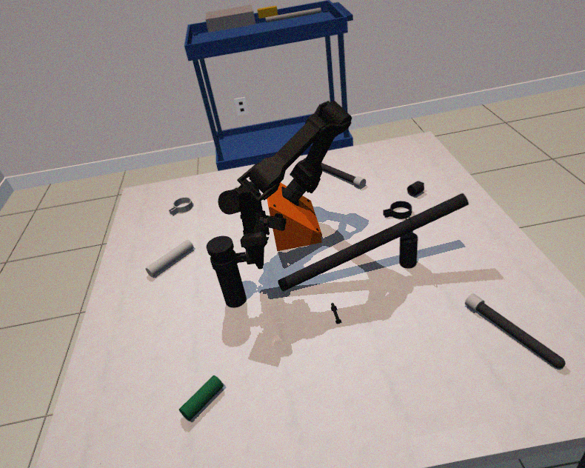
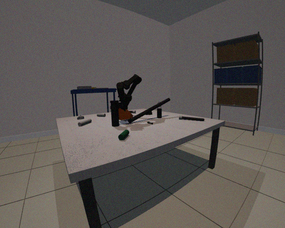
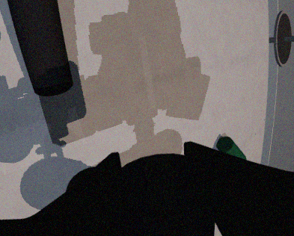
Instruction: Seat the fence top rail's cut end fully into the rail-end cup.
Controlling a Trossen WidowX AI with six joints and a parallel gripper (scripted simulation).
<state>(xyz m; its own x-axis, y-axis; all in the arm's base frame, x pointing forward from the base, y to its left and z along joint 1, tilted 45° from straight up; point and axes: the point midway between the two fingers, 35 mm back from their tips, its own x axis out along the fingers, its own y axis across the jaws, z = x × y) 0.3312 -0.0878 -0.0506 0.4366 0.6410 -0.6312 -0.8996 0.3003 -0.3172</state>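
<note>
Right now my gripper tip is 100 mm short of the bolt, 180 mm to the right of it and 110 mm above it. From my gripper tip the other things lie so: short post 60 mm behind, 410 mm to the left, 20 mm below; green cylinder 290 mm ahead, 160 mm to the right, 100 mm below; white cylinder 230 mm behind, 310 mm to the right, 100 mm below.
</note>
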